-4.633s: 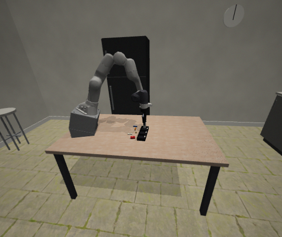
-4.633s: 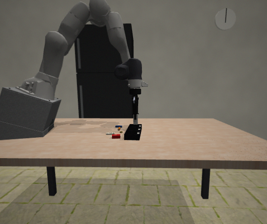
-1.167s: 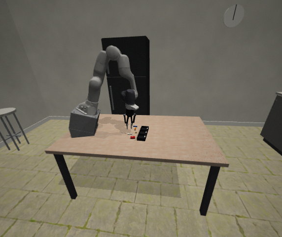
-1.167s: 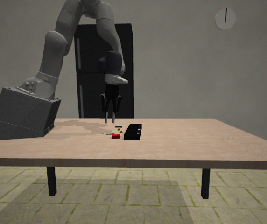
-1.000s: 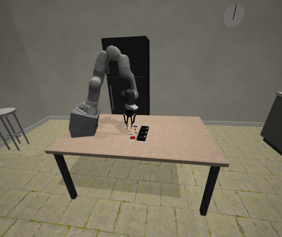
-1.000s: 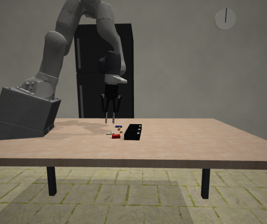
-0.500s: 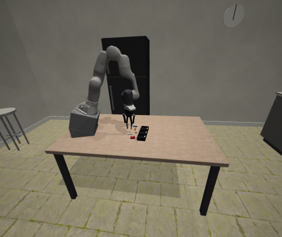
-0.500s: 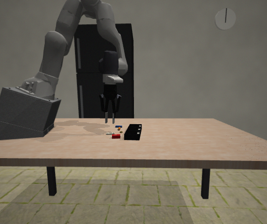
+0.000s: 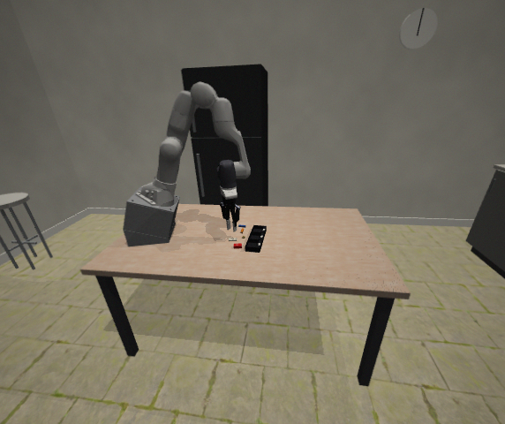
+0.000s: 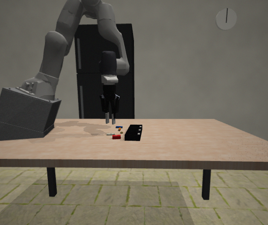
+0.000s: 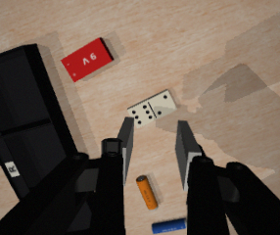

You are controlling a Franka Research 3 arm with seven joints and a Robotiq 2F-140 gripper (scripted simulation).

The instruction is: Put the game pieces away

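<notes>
My hand is 100 mm above the white domino. The rest, counted from my hand: red block 90 mm below, 70 mm ahead, 60 mm to the right; orange piece 110 mm to the left, 90 mm below, 10 mm ahead; brass nut 100 mm below, 50 mm to the left, 50 mm ahead.
</notes>
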